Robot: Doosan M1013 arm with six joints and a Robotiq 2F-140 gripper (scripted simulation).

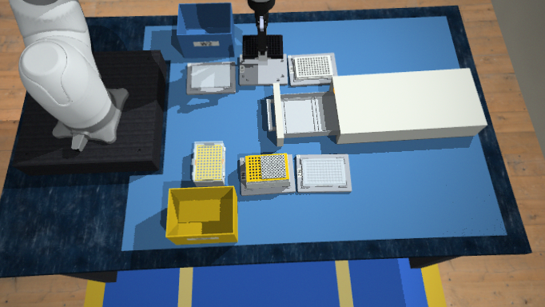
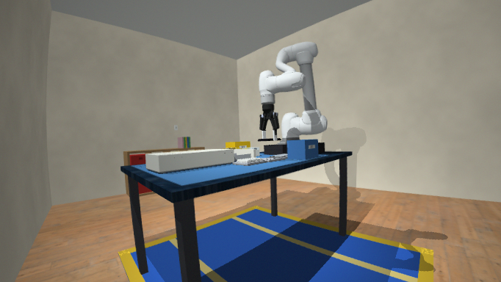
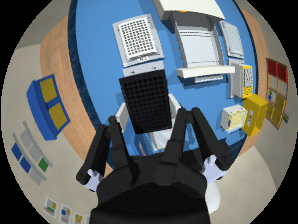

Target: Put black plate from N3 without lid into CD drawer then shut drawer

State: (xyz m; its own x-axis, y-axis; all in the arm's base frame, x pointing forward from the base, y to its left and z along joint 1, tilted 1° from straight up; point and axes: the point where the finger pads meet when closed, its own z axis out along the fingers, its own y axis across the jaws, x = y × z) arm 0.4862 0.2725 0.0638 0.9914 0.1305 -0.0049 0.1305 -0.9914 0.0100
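Now: the drawer 17 cm ahead of my hand, 17 cm to the right of it and 12 cm below it. Round my hand: grey work nest: 14 cm below; white plate: 17 cm ahead, 2 cm to the left, 13 cm below; black plate: 2 cm below.
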